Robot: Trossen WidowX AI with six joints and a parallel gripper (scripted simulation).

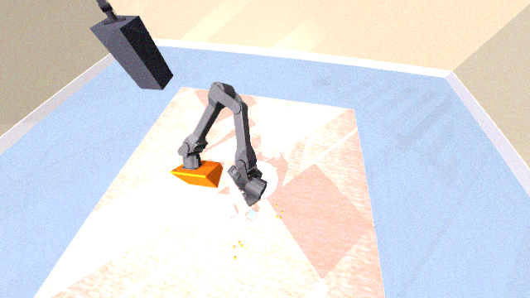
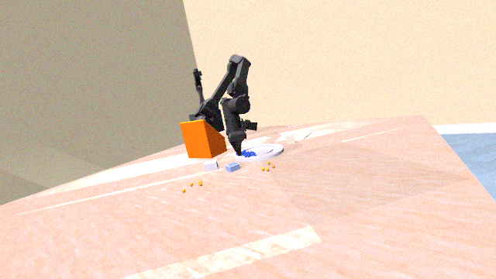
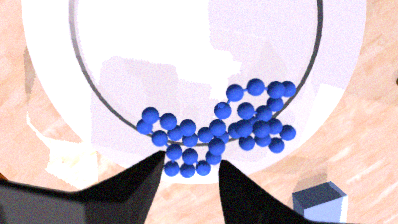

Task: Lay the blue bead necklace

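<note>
Right now the round white bead board is 60 mm to the left of my gripper tip, 50 mm ahead of it and 10 mm below it. Also, from my gripper tip: white block (110 mm to the right, 50 mm behind); then light blue cube (110 mm to the right, 50 mm ahead, 10 mm below); then beige cube (200 mm to the left, 140 mm ahead).
</note>
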